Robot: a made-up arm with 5 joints.
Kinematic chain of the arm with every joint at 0, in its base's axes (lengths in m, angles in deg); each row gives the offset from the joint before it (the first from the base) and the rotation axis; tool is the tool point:
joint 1: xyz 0 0 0.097 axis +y
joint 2: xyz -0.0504 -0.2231 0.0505 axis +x
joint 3: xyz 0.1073 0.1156 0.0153 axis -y
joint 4: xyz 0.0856 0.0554 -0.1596 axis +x
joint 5: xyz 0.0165 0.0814 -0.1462 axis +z
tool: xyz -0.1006 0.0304 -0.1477
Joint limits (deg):
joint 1: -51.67..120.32
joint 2: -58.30..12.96
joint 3: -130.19..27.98
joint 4: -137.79..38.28
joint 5: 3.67..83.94
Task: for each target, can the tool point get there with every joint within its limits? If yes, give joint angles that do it. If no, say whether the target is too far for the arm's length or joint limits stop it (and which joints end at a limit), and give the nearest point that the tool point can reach.
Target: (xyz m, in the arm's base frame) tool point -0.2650 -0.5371 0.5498
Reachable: no: joint limits stop it (at a limit: joint 1, joint 2, joint 5) | nearest point -0.2161 -0.4315 0.4251 | short by 0.171 m
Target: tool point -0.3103 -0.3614 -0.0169
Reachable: yes | joints 3.16 -51.49 -60.78 -23.96 63.82
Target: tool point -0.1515 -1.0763 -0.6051
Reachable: no: too far | nearest point -0.0765 -0.5145 -0.2575 | short by 0.665 m
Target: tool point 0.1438 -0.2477 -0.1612
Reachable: yes | joints -30.10 2.63 -12.34 -49.90 52.09
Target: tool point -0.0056 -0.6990 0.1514
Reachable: no: joint limits stop it (at a limit: joint 1, joint 2, joint 5) | nearest point -0.0568 -0.5484 0.1551 | short by 0.159 m
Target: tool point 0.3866 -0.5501 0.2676
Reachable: no: joint limits stop it (at a limit: joint 1, joint 2, joint 3, joint 5) | nearest point 0.3439 -0.4763 0.2275 | short by 0.094 m
